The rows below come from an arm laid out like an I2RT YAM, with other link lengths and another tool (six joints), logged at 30 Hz.
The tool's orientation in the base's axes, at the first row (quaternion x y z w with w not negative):
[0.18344 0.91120 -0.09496 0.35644]
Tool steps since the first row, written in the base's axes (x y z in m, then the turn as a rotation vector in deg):
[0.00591 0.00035 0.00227 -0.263 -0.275 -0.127]
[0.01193 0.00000 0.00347 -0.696 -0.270 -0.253]
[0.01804 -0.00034 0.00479 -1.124 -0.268 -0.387]
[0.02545 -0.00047 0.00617 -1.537 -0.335 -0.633]
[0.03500 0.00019 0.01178 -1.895 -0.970 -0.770]
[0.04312 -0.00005 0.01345 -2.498 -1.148 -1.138]
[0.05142 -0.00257 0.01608 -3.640 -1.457 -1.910]
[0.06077 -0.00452 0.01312 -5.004 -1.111 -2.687]
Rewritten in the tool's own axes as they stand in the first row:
[-0.00547 0.00260 0.00187 0.192 -0.352 0.014]
[-0.01047 0.00465 0.00481 0.573 -0.516 -0.162]
[-0.01561 0.00674 0.00771 0.956 -0.681 -0.328]
[-0.02162 0.00954 0.01130 1.387 -0.898 -0.382]
[-0.03176 0.01375 0.01288 1.554 -1.616 -0.310]
[-0.03848 0.01672 0.01673 2.168 -2.006 -0.359]
[-0.04658 0.01764 0.02069 3.389 -2.715 -0.405]
[-0.05142 0.01974 0.02918 4.939 -2.914 -0.783]

